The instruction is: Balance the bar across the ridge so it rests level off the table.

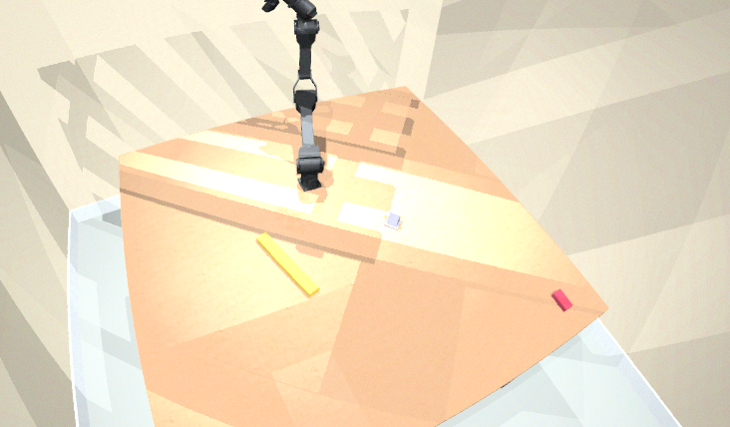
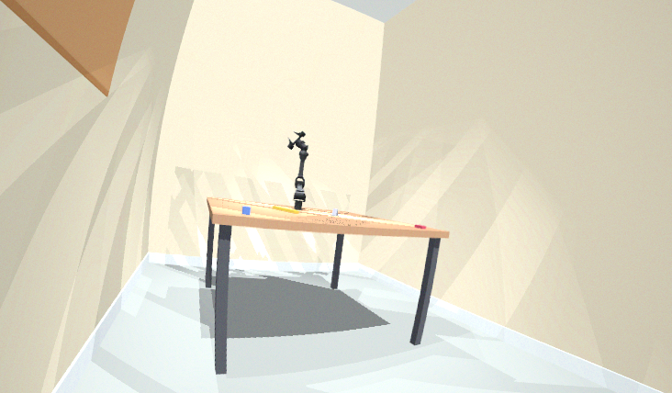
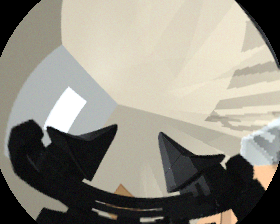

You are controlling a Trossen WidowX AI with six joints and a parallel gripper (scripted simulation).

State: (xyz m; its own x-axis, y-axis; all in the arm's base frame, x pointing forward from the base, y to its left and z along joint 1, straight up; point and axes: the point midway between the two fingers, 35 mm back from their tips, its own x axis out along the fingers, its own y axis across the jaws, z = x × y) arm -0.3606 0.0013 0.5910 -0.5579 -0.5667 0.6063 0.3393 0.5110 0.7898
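The yellow bar is 66 cm ahead of my gripper tip, 60 cm below it and 16 cm to the right of it. From my gripper tip the other things lie so: blue block: 112 cm ahead, 60 cm below, 48 cm to the right.
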